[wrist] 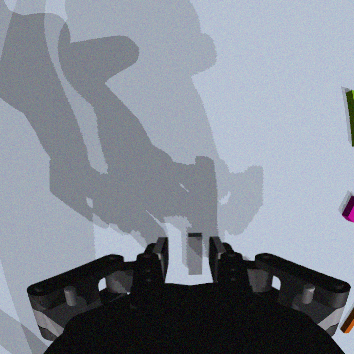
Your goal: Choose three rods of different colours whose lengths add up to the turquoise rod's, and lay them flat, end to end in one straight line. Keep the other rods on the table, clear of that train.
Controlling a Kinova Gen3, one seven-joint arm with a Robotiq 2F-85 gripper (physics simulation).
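Frame: origin at the arm's base, x right, y up, z back, level; metres.
Where they show: gripper, between the fingertips: point(188, 249).
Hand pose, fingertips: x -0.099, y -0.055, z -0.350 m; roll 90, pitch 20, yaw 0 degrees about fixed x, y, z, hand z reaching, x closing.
Each offset is from my fingertips to the top centre of the thing. "spot": to the spot under its first point. Level surfaces: height alone.
My gripper point(188, 249) is partly open, its two fingers standing on either side of a grey rod {dx +0.005, dy +0.007, dz +0.001 m} point(195, 257) at the lower middle of the wrist view. The rod lies flat, lengthwise between the fingers, with a gap to each; they do not grip it. At the right edge, cut off by the frame, are part of a green rod {spot: dx +0.104, dy -0.001, dz -0.146 m} point(350, 120), below it part of a short magenta rod {spot: dx +0.123, dy +0.007, dz -0.068 m} point(350, 212), and lower still the end of an orange rod {spot: dx +0.206, dy +0.005, dz +0.040 m} point(348, 322). The turquoise rod does not show.
The pale blue-grey table top {dy -0.003 m} point(290, 125) carries large overlapping shadows of the arm and gripper across the left and middle. The dark gripper body hides the bottom of the view. The green, magenta and orange rods lie well to the right of the fingers.
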